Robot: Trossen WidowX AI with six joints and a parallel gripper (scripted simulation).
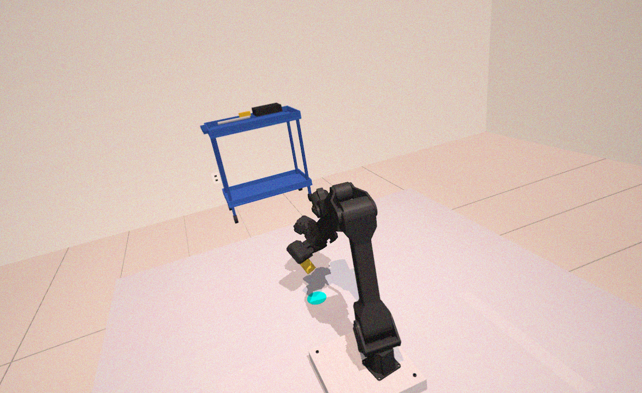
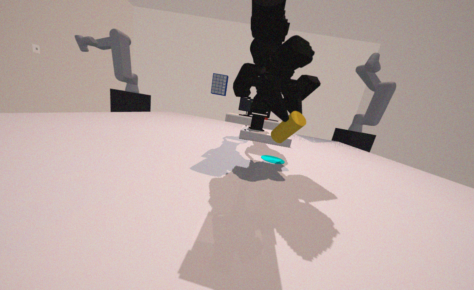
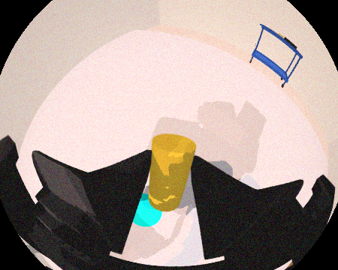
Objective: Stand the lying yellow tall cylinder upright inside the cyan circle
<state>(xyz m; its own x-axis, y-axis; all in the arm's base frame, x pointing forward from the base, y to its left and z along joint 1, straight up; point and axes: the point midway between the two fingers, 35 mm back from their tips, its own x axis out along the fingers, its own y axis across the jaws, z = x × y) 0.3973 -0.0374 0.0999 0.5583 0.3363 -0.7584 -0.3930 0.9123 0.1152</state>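
My gripper tip is now 8 cm past the cyan circle, 1 cm to the right of it and 11 cm above it. Round my gripper tip: yellow tall cylinder 1 cm behind, 2 cm below.
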